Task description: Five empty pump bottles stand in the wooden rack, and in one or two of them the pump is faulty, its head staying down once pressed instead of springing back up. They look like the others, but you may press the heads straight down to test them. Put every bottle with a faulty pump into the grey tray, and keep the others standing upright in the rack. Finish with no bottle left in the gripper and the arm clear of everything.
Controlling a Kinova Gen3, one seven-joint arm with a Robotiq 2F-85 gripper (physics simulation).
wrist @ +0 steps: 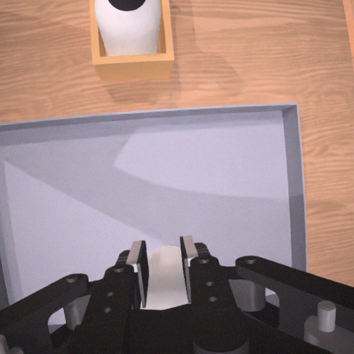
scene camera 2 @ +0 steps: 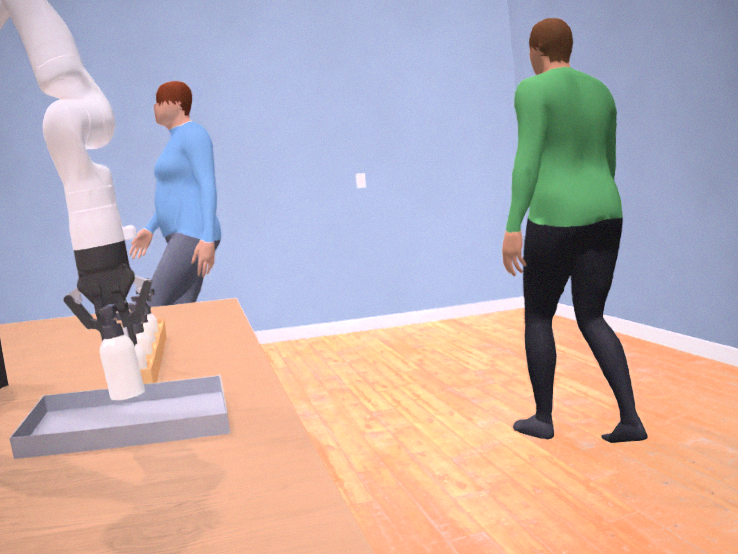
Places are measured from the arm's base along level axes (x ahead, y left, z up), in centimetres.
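Where they show: gripper, fingertip midpoint: (scene camera 2: 121, 352).
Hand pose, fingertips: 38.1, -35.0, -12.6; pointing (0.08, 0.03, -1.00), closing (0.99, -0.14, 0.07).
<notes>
After its pixels a point has its place, as x, y, z.
My gripper (scene camera 2: 117, 326) (wrist: 163, 253) is shut on a white pump bottle (scene camera 2: 122, 369) {37.8, -41.0, -13.7} (wrist: 168, 285). The bottle leans slightly, with its base low over the grey tray (scene camera 2: 149, 438) {39.9, -45.3, -22.6} (wrist: 296, 165); whether it touches the tray floor I cannot tell. Its pump is mostly hidden by the fingers. Behind the tray is the wooden rack (scene camera 2: 156, 357) {44.6, -8.1, -20.1} (wrist: 135, 68), with white bottles in it, partly hidden by the gripper and held bottle in the scene view. In the wrist view the nearest rack bottle (wrist: 131, 35) stands in the end compartment, its dark top cut off by the frame edge.
The tray and rack are on a wooden table (scene camera 2: 268, 477) {51.6, -62.9, -23.4} (wrist: 240, 55), and its right edge shows in the scene view. The rack's near end is close to the tray's back wall. A person in blue (scene camera 2: 184, 172) is behind the table; another in green (scene camera 2: 566, 149) is on the floor at right.
</notes>
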